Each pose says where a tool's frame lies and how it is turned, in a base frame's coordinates. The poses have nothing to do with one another.
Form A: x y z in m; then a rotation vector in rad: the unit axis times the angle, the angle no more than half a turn.
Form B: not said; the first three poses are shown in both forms.
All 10 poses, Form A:
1: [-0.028 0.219 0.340 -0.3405 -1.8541 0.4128]
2: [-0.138 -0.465 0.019 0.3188 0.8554 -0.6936]
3: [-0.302 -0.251 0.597 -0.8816 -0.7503 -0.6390]
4: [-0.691 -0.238 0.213 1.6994 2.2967 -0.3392]
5: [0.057 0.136 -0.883 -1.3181 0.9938 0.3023]
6: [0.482 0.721 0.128 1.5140 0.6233 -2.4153]
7: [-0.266 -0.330 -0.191 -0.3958 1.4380 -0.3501]
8: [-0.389 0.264 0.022 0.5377 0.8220 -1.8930]
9: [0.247 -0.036 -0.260 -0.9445 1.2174 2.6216]
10: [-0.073 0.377 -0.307 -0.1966 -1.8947 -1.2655]
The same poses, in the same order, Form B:
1: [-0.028 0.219 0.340 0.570 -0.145 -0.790 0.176]
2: [-0.138 -0.465 0.019 0.840 0.151 0.405 -0.328]
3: [-0.302 -0.251 0.597 0.789 -0.409 -0.348 -0.297]
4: [-0.691 -0.238 0.213 0.132 0.586 0.791 -0.117]
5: [0.057 0.136 -0.883 0.668 -0.584 0.441 0.134]
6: [0.482 0.721 0.128 0.112 0.516 0.212 -0.823]
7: [-0.266 -0.330 -0.191 0.721 -0.179 0.651 -0.158]
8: [-0.389 0.264 0.022 0.483 0.221 0.337 -0.777]
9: [0.247 -0.036 -0.260 0.050 -0.310 0.400 0.861]
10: [-0.073 0.377 -0.307 0.414 -0.078 -0.754 -0.504]
